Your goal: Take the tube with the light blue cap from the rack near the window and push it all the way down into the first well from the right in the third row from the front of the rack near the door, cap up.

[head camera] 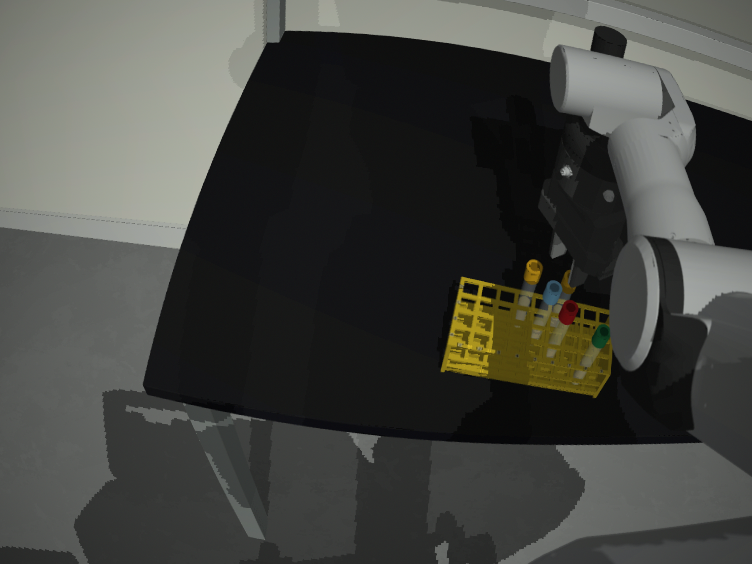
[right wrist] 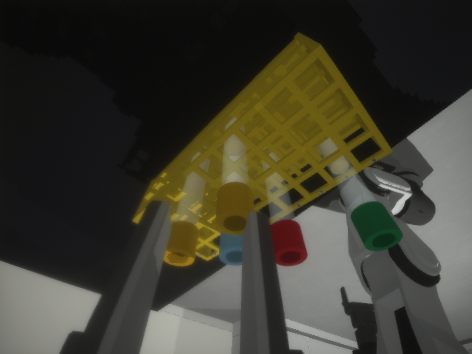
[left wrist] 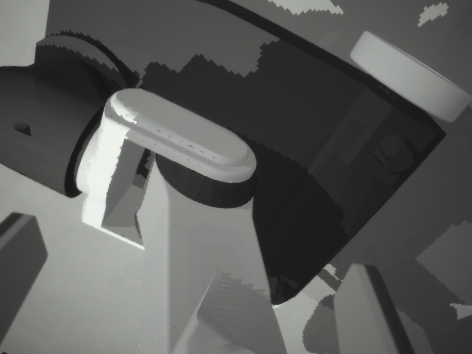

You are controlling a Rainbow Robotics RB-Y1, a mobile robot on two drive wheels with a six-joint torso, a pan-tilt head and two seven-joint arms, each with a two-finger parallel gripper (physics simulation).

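Places are measured from the robot's base along level axes (x ahead, y left, z up), in centimetres.
Where they show: left gripper, fingertip midpoint: (right wrist: 357, 289) (left wrist: 191, 260); right gripper, fingertip midpoint: (head camera: 566, 268) (right wrist: 208, 219).
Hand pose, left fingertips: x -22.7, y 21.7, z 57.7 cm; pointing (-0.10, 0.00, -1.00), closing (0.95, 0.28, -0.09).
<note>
Each offset is from my left fingertips to the top centre of the thing. Level surfaces: height alone.
The tube with the light blue cap {dz +30.5, dx +63.2, dy -52.7 cm} (head camera: 551, 293) (right wrist: 231, 247) stands cap up in a yellow rack (head camera: 446, 358) (right wrist: 353, 96), among two orange-capped tubes, a red-capped one and a green-capped one. My right gripper (head camera: 566, 267) (right wrist: 208, 219) is partly open and empty, at the rack's upper edge in the head view. In the right wrist view, one orange cap {dz +30.5, dx +64.2, dy -55.5 cm} (head camera: 567, 282) (right wrist: 234, 205) appears between its fingertips, with the light blue cap behind and partly hidden by a finger. My left gripper (left wrist: 191, 260) is wide open and empty. A second rack does not show.
The other orange cap {dz +30.5, dx +66.2, dy -51.5 cm} (head camera: 532, 273) (right wrist: 181, 243), the red cap {dz +30.5, dx +60.4, dy -53.7 cm} (head camera: 568, 312) (right wrist: 288, 242) and the green cap {dz +30.5, dx +56.5, dy -56.6 cm} (head camera: 600, 335) (right wrist: 376, 226) stick up from the rack. The black table {dz +18.5 cm} (head camera: 273, 242) extends left of it. My right arm (head camera: 656, 176) covers the table's right part.
</note>
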